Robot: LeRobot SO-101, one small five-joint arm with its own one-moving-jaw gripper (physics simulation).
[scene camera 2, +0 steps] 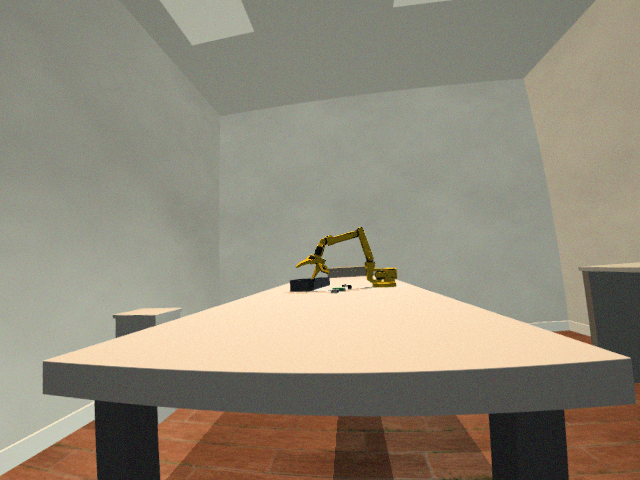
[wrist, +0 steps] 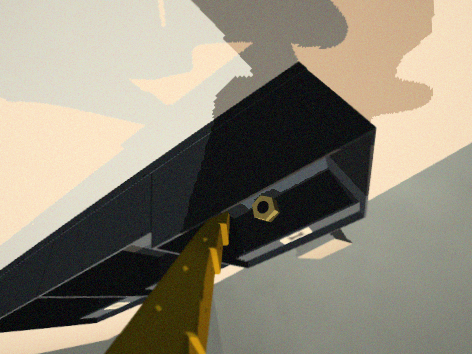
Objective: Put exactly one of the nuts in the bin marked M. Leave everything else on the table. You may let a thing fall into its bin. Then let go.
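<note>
A brass hex nut shows inside the opening of the end bin in the wrist view, apart from the jaw. I cannot tell if it rests on the bin floor. The small label on that bin's lip is blurred but looks like M. My gripper is open and empty above the dark row of bins. In the wrist view one notched jaw shows, its tip over the near side of the end bin; the moving jaw has swung out of the picture.
More bins of the row lie to the left in the wrist view, one with a pale label. Small dark and green things lie on the table between the bins and the arm's base. Shadows fall across the bins.
</note>
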